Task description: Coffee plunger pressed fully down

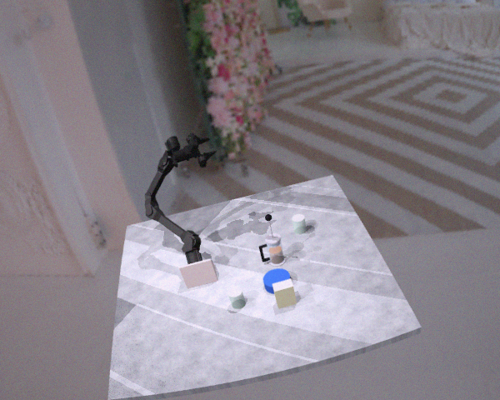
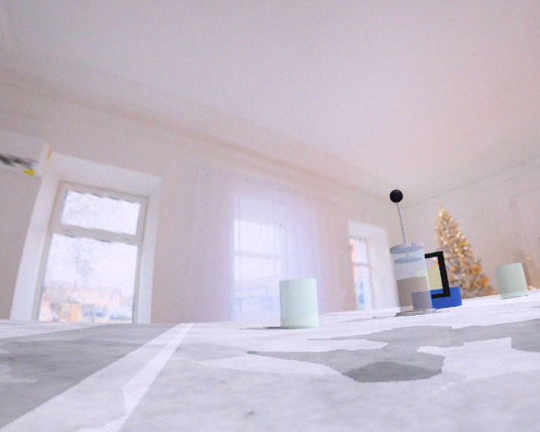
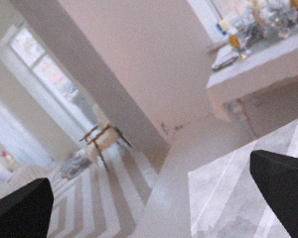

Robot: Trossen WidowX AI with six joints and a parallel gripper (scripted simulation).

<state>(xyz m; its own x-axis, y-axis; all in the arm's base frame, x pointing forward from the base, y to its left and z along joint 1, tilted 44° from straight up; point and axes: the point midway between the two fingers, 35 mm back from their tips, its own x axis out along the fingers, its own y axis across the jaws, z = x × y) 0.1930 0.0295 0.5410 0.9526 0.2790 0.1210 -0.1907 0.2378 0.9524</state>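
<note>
The coffee press lies 40 cm to the right of my gripper tip, 36 cm below it and 16 cm ahead of it. Round my gripper tip: cream cube 69 cm to the right, 43 cm below, 16 cm ahead; then blue disc 56 cm to the right, 46 cm below, 15 cm ahead.
</note>
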